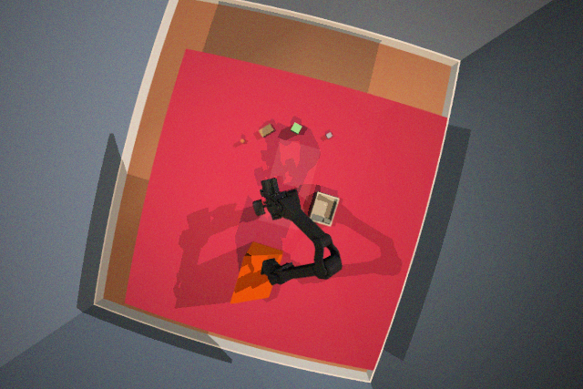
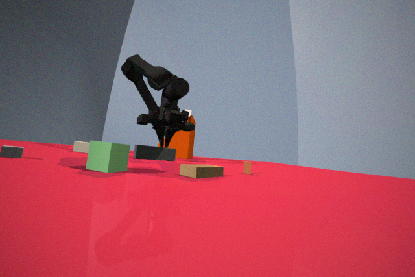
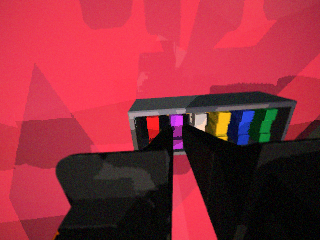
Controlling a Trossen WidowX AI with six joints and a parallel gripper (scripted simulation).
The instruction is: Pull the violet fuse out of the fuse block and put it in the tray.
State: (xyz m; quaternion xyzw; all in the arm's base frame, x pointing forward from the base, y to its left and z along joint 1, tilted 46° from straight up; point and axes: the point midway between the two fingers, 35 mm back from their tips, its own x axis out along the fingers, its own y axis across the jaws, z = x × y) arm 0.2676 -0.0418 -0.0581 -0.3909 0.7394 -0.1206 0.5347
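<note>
My gripper tip is now 21 cm to the left of the beige tray and 3 cm above it. The rest, counted from my gripper tip: green cube 33 cm ahead, 2 cm to the right, 2 cm below; then tan flat block 29 cm ahead, 11 cm to the left, 3 cm below; then small orange piece 23 cm ahead, 20 cm to the left, 2 cm below.
</note>
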